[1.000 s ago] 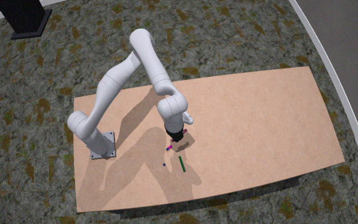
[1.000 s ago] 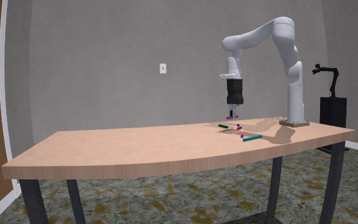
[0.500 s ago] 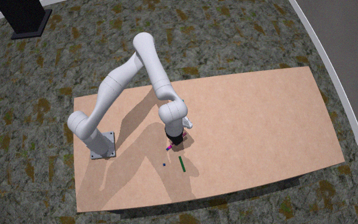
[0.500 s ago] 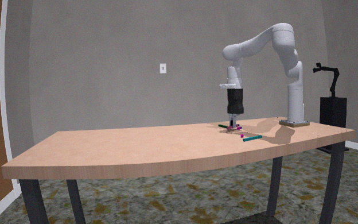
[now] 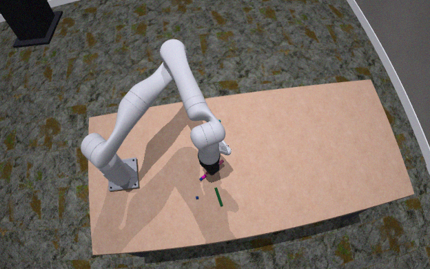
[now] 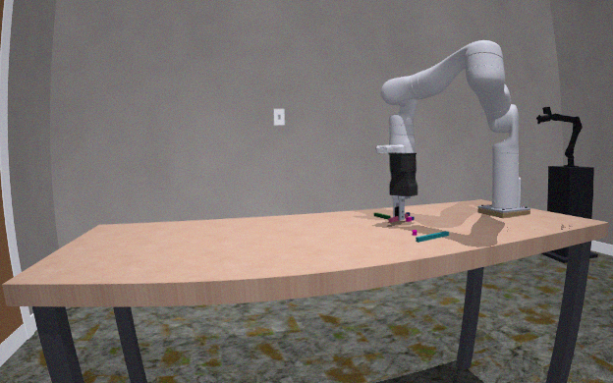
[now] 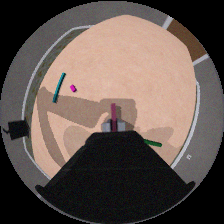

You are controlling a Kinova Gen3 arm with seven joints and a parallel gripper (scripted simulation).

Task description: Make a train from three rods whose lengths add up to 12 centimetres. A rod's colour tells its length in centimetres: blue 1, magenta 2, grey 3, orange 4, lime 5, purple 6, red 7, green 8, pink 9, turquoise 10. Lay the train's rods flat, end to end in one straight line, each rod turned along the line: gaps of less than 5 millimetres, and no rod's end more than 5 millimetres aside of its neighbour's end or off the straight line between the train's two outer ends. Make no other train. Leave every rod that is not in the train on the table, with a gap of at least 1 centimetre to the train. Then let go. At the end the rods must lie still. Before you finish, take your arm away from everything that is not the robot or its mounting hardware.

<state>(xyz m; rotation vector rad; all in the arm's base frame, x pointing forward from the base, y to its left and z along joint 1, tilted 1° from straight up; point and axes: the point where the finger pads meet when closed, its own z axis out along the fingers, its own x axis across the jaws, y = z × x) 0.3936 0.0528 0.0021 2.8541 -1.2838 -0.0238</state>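
Right now the pink rod is 1 cm below my hand. Also, from my hand: turquoise rod 20 cm to the left, 3 cm below, 3 cm behind; green rod 12 cm to the right, 3 cm below, 2 cm ahead.
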